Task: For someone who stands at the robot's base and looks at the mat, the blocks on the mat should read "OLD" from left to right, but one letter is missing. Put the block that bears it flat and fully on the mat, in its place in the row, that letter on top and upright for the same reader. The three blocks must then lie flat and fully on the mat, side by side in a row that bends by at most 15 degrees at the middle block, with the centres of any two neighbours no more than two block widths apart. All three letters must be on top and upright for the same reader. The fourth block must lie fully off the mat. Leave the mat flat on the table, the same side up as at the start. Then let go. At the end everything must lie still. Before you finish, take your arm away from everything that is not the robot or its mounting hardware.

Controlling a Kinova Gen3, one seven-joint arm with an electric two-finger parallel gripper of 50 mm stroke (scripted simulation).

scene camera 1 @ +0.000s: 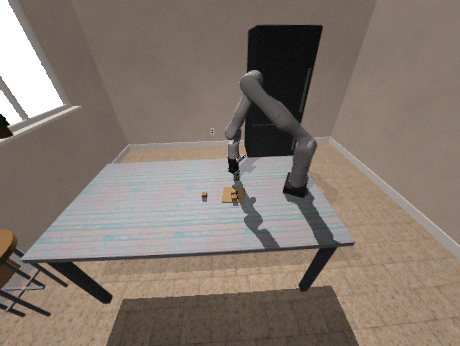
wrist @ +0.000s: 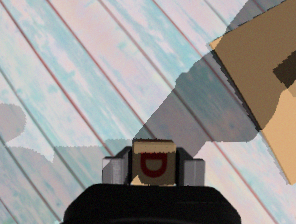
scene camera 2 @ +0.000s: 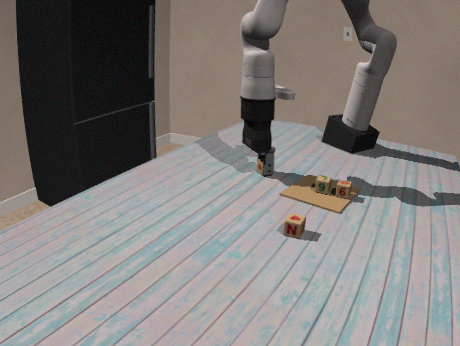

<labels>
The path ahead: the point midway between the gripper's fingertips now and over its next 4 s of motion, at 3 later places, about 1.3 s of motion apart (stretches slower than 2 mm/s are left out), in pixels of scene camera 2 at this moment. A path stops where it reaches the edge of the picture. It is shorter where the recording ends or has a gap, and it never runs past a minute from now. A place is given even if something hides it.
My gripper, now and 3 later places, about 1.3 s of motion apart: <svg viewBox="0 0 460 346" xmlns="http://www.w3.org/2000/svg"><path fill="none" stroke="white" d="M264 171L273 134L305 143L303 184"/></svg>
</labels>
